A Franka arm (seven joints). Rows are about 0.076 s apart.
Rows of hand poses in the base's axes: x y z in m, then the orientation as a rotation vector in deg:
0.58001, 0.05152, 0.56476, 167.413, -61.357, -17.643
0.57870, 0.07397, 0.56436, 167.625, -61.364, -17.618
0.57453, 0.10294, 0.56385, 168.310, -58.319, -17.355
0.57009, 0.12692, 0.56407, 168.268, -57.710, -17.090
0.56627, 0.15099, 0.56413, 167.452, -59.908, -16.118
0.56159, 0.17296, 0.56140, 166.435, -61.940, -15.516
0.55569, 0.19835, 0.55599, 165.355, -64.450, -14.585
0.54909, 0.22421, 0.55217, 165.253, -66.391, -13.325
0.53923, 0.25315, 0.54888, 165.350, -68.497, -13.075
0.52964, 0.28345, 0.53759, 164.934, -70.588, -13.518
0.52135, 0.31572, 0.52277, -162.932, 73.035, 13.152
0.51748, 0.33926, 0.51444, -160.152, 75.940, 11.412
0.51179, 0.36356, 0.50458, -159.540, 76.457, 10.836
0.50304, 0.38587, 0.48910, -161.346, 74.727, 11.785
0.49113, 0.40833, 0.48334, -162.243, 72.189, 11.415
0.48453, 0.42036, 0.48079, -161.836, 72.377, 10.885
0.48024, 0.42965, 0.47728, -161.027, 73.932, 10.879
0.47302, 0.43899, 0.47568, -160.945, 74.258, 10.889
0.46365, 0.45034, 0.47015, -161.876, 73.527, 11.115
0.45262, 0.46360, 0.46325, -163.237, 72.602, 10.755
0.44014, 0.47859, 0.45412, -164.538, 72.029, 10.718
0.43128, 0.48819, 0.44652, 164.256, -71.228, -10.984
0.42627, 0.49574, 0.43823, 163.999, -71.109, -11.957
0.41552, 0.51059, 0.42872, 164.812, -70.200, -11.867
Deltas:
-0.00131, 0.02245, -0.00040, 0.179, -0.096, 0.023
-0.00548, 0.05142, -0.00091, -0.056, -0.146, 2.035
-0.00992, 0.07540, -0.00069, -0.320, -0.210, 2.421
-0.01374, 0.09947, -0.00063, -0.800, -0.706, 0.943
-0.01842, 0.12144, -0.00336, -1.356, -0.908, -0.466
-0.02432, 0.14683, -0.00877, -1.906, -1.346, -2.191
-0.03092, 0.17269, -0.01259, -1.821, -2.277, -3.416
-0.04078, 0.20163, -0.01588, -1.198, -2.725, -4.719
-0.05037, 0.23193, -0.02717, -0.803, -2.595, -6.091
-0.05866, 0.26420, -0.04199, -0.067, -3.073, -8.129
-0.06253, 0.28774, -0.05032, 0.676, -4.473, -10.699
-0.06822, 0.31204, -0.06018, 0.851, -4.919, -11.204
-0.07697, 0.33435, -0.07566, 0.294, -4.103, -9.613
-0.08888, 0.35681, -0.08142, 0.615, -4.463, -7.920
-0.09548, 0.36884, -0.08397, 0.788, -4.877, -8.168
-0.09977, 0.37813, -0.08748, 0.772, -4.872, -9.301
-0.10699, 0.38747, -0.08908, 0.696, -4.840, -9.508
-0.11636, 0.39882, -0.09461, 0.281, -4.556, -8.779
-0.12739, 0.41208, -0.10151, -0.510, -4.547, -7.801
-0.13987, 0.42707, -0.11064, -1.362, -4.298, -7.039
-0.14873, 0.43667, -0.11824, -1.909, -3.892, -6.576
-0.15374, 0.44422, -0.12653, -1.897, -3.223, -6.552
-0.16449, 0.45907, -0.13604, -1.497, -3.446, -5.854

